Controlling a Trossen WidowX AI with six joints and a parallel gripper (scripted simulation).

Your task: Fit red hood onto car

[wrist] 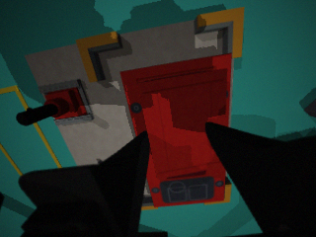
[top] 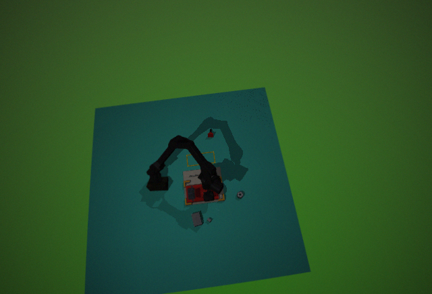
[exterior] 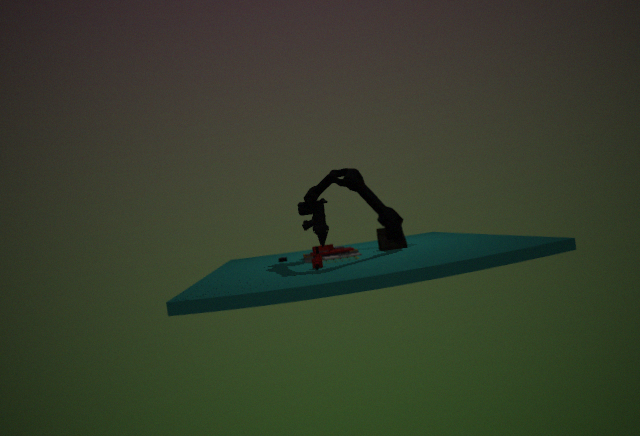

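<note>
Now: gripper tip 10 mm to the left of the red hood and 10 mm above it. Round my gripper tip: grey jig 20 mm behind, 30 mm to the left, 40 mm below; then grey engine block 30 mm below.
</note>
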